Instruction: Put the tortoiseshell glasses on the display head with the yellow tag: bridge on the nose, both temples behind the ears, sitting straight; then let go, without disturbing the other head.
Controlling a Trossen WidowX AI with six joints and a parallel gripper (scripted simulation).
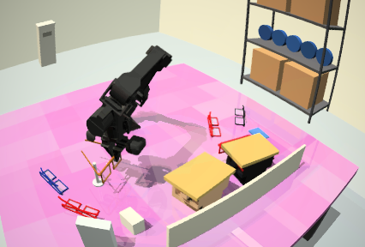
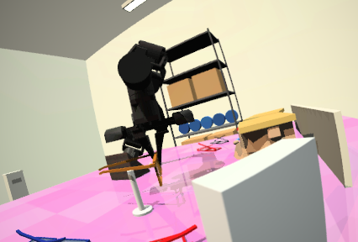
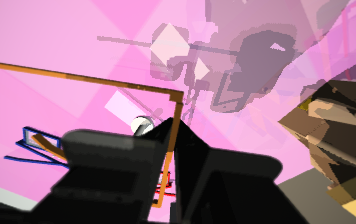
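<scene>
The white post lies 1 cm behind my gripper tip, 8 cm to the right of it and 5 cm below it. Also, from my gripper tip: tan head: 19 cm ahead, 15 cm to the left, 2 cm below; white cube: 20 cm ahead, 8 cm to the right, 5 cm below; dark head: 20 cm ahead, 37 cm to the left, 2 cm below.
</scene>
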